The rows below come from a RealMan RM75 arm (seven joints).
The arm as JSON. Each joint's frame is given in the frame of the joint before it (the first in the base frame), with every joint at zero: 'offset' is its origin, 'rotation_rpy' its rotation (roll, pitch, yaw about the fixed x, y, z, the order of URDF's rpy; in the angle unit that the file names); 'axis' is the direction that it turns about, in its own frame. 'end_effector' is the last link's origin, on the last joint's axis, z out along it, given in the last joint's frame.
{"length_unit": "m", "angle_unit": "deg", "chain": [
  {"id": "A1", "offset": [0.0, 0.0, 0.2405], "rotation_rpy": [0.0, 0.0, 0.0], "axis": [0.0, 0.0, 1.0]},
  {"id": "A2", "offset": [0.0, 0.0, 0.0], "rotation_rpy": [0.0, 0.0, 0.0], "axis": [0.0, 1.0, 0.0]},
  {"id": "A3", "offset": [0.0, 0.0, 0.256], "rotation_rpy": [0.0, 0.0, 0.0], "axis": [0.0, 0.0, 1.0]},
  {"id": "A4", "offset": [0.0, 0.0, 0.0], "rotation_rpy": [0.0, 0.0, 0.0], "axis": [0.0, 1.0, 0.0]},
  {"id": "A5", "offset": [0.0, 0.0, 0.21], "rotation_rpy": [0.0, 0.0, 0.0], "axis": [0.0, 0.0, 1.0]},
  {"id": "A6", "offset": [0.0, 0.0, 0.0], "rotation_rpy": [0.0, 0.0, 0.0], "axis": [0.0, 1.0, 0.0]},
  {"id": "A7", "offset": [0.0, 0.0, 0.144], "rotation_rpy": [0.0, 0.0, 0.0], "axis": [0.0, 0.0, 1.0]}
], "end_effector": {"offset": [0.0, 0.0, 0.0], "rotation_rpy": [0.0, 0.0, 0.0]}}
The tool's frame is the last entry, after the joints.
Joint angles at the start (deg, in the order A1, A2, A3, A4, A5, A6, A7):
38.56, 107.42, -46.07, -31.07, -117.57, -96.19, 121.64
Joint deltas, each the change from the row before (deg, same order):
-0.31, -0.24, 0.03, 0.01, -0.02, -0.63, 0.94
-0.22, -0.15, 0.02, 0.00, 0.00, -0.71, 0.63
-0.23, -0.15, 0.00, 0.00, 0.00, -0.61, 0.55
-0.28, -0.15, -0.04, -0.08, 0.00, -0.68, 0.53
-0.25, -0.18, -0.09, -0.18, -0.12, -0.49, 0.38
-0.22, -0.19, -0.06, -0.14, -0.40, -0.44, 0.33
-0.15, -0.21, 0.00, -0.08, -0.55, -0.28, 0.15
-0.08, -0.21, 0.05, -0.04, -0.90, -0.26, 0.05
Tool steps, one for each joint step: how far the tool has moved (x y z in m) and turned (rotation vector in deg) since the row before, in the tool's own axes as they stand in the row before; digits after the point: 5 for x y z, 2 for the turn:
0.00231, -0.00004, -0.00255, -0.22, 0.24, 1.18
0.00200, 0.00058, -0.00167, -0.40, 0.30, 0.80
0.00198, 0.00034, -0.00166, -0.31, 0.27, 0.73
0.00224, 0.00041, -0.00184, -0.31, 0.33, 0.68
0.00177, -0.00003, -0.00206, -0.01, 0.36, 0.42
0.00213, -0.00048, -0.00205, 0.17, 0.54, 0.43
0.00181, -0.00091, -0.00203, 0.35, 0.53, 0.27
0.00208, -0.00128, -0.00190, 0.53, 0.77, 0.21

